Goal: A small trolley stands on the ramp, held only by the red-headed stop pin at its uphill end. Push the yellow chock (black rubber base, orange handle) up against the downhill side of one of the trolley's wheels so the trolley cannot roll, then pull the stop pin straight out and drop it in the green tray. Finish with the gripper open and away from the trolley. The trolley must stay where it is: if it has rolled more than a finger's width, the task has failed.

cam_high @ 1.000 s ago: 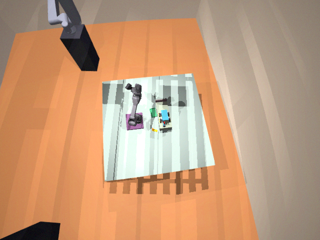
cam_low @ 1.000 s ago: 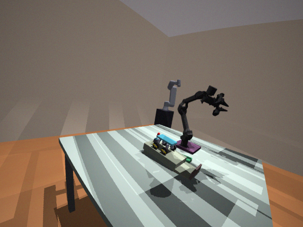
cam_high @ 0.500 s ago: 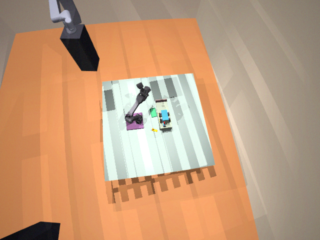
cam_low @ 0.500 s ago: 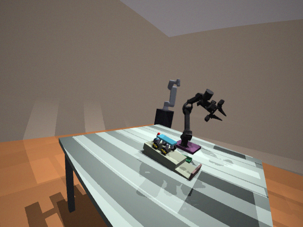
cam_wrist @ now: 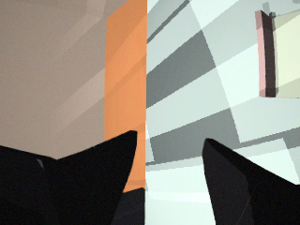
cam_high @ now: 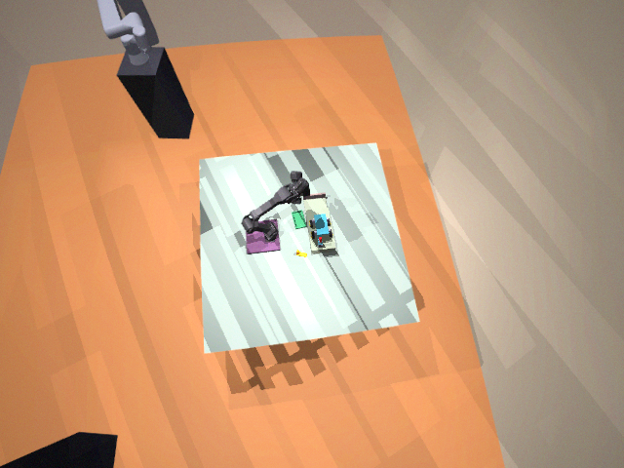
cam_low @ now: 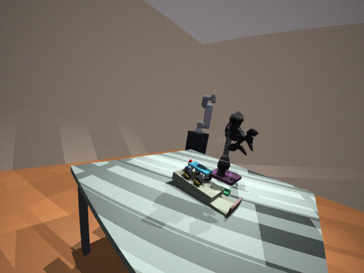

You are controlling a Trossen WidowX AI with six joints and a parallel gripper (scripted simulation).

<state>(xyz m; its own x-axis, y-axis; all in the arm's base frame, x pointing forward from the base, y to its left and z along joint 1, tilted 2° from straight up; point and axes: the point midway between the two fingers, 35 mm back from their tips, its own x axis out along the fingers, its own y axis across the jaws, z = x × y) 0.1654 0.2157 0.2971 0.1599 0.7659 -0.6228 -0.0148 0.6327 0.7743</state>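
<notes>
Right now the yellow chock is 3 cm ahead of my gripper tip, 35 cm to the right of it and 27 cm below it. The rest, counted from my gripper tip: green tray 1 cm ahead, 12 cm to the right, 30 cm below; blue-topped trolley 15 cm ahead, 21 cm to the right, 18 cm below; brown end plate 11 cm ahead, 5 cm to the left, 26 cm below.
</notes>
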